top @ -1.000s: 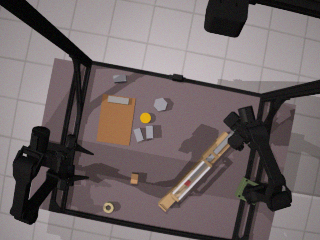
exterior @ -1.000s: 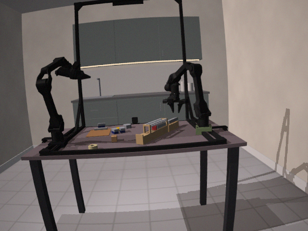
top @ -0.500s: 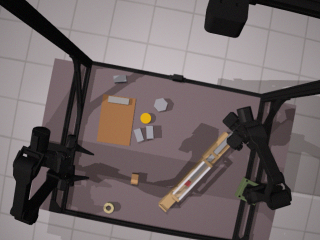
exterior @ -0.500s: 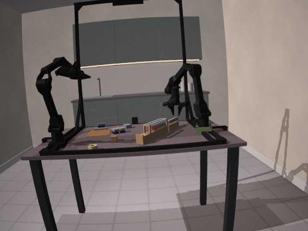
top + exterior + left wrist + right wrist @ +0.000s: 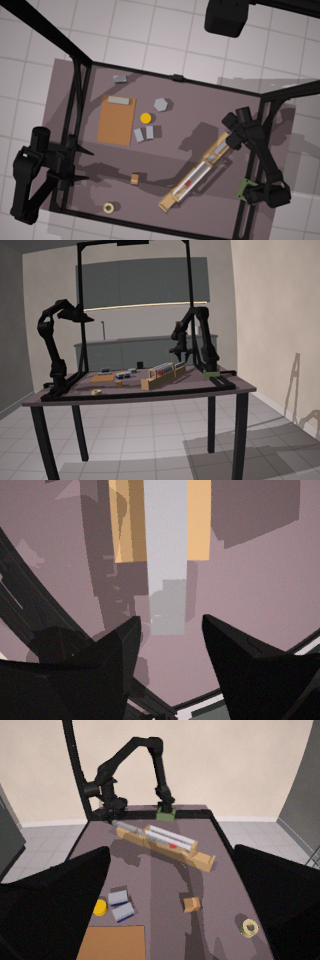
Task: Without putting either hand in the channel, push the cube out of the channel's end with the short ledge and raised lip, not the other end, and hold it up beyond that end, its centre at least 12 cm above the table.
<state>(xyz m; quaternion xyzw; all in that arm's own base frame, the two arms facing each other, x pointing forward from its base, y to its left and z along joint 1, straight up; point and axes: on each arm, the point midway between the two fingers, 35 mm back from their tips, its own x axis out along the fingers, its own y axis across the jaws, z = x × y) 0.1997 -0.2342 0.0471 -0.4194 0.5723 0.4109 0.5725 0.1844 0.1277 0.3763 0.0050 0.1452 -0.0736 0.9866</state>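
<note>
Right now the tan channel is 24 cm ahead of my left hand, 19 cm to the right of it and 3 cm below it. From my left hand the other things lie so: yellow disc (2 cm behind, 43 cm to the right, 8 cm below); then small tan block (27 cm ahead, 45 cm to the right, 7 cm below); then grey hexagon (9 cm behind, 36 cm to the right, 8 cm below).
</note>
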